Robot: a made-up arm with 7 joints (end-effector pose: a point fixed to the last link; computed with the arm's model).
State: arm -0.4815 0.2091 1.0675 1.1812 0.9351 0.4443 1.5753
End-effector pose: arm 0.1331 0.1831 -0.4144 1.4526 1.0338 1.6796
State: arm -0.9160 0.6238 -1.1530 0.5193 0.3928 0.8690 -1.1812
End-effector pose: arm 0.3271 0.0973 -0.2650 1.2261 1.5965 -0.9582
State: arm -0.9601 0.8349 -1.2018 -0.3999 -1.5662 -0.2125 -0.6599
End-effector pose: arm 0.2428 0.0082 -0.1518 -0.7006 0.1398 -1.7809
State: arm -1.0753 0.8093 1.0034 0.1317 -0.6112 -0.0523 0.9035
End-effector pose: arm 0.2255 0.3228 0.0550 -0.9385 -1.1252 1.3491
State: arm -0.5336 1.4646 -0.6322 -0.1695 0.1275 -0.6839 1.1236
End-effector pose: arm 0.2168 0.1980 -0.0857 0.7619 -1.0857 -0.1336
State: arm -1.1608 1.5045 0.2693 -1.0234 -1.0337 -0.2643 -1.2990
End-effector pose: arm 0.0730 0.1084 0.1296 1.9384 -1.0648 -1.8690
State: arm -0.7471 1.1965 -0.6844 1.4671 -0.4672 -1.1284 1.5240
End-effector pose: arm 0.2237 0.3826 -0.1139 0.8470 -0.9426 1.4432
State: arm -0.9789 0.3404 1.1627 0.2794 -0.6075 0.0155 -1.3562
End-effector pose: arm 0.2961 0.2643 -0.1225 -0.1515 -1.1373 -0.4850
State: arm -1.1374 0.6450 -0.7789 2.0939 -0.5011 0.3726 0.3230
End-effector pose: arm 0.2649 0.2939 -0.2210 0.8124 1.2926 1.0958
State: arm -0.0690 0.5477 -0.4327 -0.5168 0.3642 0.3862 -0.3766
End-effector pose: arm 0.1459 0.0699 -0.2377 0.7918 0.1956 -0.7693
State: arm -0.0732 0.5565 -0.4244 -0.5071 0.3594 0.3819 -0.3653
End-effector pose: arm 0.1481 0.0732 -0.2376 0.8005 0.1954 -0.7534
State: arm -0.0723 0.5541 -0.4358 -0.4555 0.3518 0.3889 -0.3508
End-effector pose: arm 0.1482 0.0748 -0.2482 0.7970 0.2523 -0.7464
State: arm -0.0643 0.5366 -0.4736 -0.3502 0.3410 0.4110 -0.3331
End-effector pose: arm 0.1432 0.0741 -0.2725 0.7807 0.3833 -0.7525
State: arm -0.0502 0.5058 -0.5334 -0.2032 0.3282 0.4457 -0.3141
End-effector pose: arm 0.1298 0.0710 -0.3066 0.7605 0.5717 -0.7717
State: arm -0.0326 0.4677 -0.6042 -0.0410 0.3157 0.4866 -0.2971
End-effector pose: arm 0.1076 0.0661 -0.3420 0.7475 0.7808 -0.8019
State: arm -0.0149 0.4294 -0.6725 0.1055 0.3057 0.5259 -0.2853
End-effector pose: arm 0.0815 0.0606 -0.3706 0.7453 0.9692 -0.8379
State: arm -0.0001 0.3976 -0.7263 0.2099 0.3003 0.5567 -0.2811
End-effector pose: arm 0.0591 0.0550 -0.3885 0.7484 1.1044 -0.8735
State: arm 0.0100 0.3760 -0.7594 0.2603 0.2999 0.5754 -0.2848
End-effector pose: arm 0.0456 0.0496 -0.3967 0.7476 1.1737 -0.9038
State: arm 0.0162 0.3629 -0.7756 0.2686 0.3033 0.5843 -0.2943
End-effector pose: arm 0.0400 0.0442 -0.3985 0.7398 1.1927 -0.9286
